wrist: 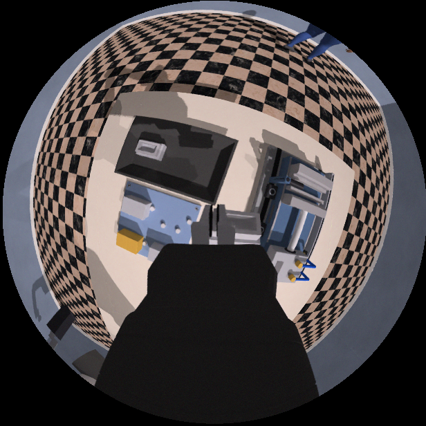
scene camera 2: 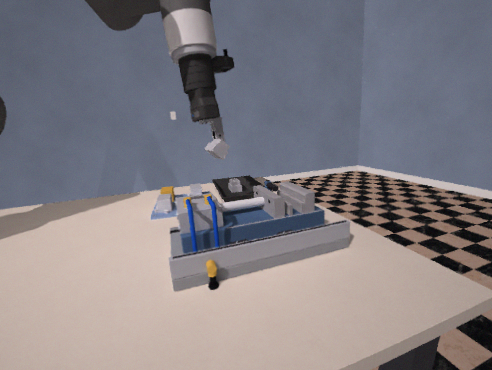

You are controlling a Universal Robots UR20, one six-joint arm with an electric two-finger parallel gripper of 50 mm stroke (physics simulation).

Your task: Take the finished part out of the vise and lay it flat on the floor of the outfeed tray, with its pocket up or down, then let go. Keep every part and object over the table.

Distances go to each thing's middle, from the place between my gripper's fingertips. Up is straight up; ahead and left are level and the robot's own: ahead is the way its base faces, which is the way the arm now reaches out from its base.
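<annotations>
Blue plate (wrist: 173,211): 100 mm behind my hand, 120 mm to the left of it, 170 mm below it. Grey rail (scene camera 2: 190,265): 10 mm ahead of my hand, 280 mm to the right of it, 140 mm below it. Nearest to my hand of the things named here, going by their middles: the plate.
</annotations>
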